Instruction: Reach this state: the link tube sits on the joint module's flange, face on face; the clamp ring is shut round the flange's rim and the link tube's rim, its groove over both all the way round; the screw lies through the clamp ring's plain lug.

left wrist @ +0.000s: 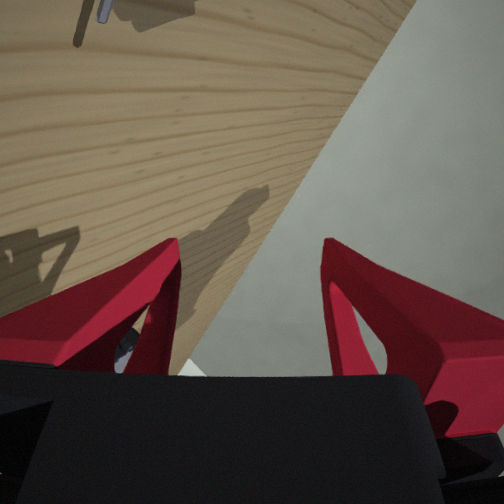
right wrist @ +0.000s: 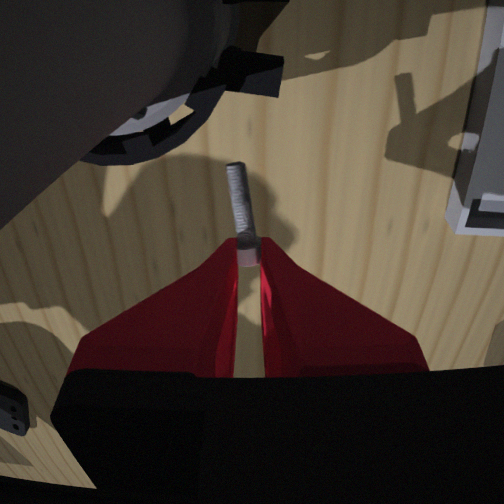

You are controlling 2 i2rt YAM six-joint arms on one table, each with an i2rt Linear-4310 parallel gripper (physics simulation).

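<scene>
In the right wrist view my right gripper [right wrist: 248,250] is shut on the head end of the grey screw [right wrist: 241,205]. The threaded shank sticks out ahead of the red fingertips, above the wooden table. A dark link tube [right wrist: 85,75] fills the upper left. The black clamp ring [right wrist: 165,125] curves round its lower end, and a black lug [right wrist: 252,72] juts out to the right. A light grey flange face [right wrist: 145,117] shows inside the ring. The screw tip stays below the lug, apart from it. In the left wrist view my left gripper [left wrist: 250,250] is open and empty over the table's edge.
A grey block-shaped fixture [right wrist: 480,150] stands at the right edge of the right wrist view. A small black part [right wrist: 12,415] lies at the lower left. A small grey piece [left wrist: 104,11] shows at the top of the left wrist view. The table edge [left wrist: 300,190] runs diagonally there.
</scene>
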